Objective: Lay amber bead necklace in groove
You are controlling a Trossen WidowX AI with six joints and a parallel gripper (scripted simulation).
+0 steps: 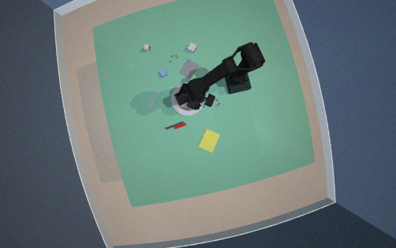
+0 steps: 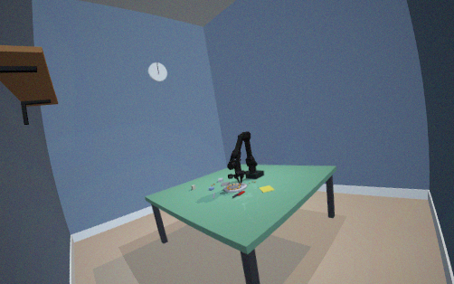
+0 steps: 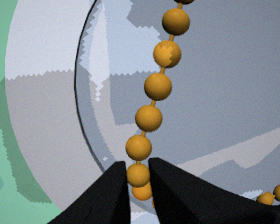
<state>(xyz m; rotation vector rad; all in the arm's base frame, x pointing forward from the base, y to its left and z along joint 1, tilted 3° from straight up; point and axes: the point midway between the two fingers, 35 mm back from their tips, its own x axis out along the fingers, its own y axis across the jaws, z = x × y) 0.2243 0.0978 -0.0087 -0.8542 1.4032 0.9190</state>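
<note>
The round grey bead board is 6 cm ahead of my gripper tip and 1 cm below it. From my gripper tip the other things lie so: blue block 20 cm ahead, 16 cm to the right, 1 cm below; then red-handled tool 12 cm ahead, 16 cm to the left, 1 cm below; then grey plate 4 cm ahead, 18 cm to the right, 1 cm below.
</note>
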